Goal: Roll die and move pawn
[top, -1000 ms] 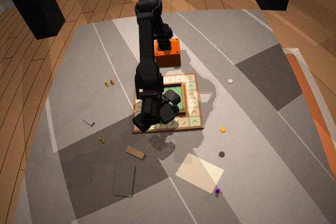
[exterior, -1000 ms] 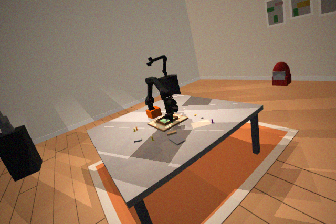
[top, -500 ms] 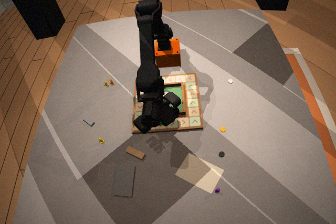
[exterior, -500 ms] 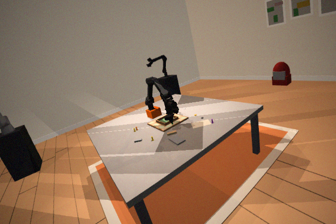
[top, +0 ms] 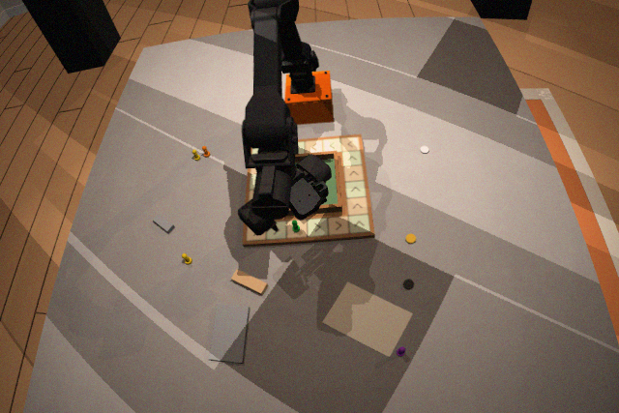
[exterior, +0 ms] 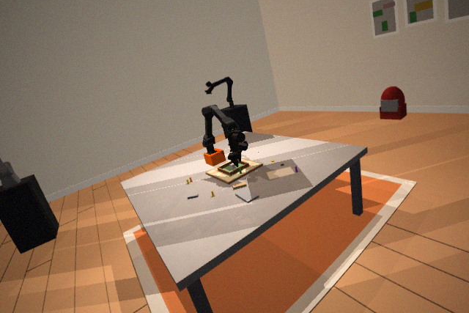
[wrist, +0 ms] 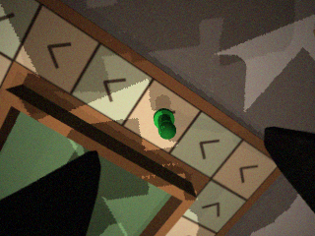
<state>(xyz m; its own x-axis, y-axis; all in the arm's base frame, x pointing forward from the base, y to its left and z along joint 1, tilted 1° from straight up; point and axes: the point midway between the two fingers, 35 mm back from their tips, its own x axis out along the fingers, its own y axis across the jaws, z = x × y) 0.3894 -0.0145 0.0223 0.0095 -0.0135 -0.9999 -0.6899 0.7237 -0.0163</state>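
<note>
The green pawn is 50 mm below my gripper tip and 10 mm behind it. Round my gripper tip: wooden block (120 mm ahead, 100 mm to the right, 70 mm below); white die (130 mm behind, 50 mm below, 20 mm to the left); green tray (120 mm behind, 70 mm below, 20 mm to the left).
</note>
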